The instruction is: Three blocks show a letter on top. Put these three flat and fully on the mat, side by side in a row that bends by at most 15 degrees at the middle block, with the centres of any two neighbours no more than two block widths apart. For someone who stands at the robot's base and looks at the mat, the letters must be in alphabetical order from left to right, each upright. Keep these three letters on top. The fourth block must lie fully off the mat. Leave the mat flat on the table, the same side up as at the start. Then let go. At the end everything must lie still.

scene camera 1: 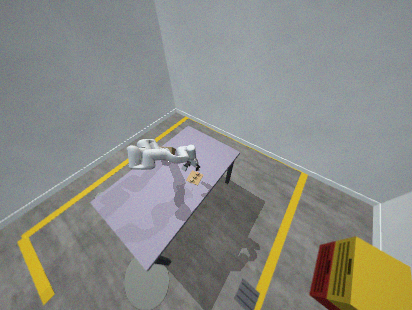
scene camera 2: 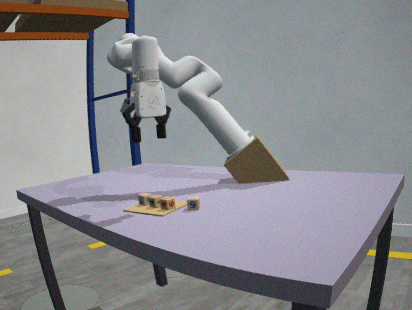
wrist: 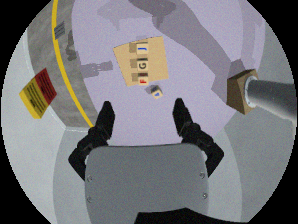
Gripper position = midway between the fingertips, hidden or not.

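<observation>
Scene camera 2 gives me my gripper (scene camera 2: pixel 149 140). In the wrist view I see my gripper again (wrist: pixel 143 106), and there is a tan mat (wrist: pixel 126 56) in that view too.
</observation>
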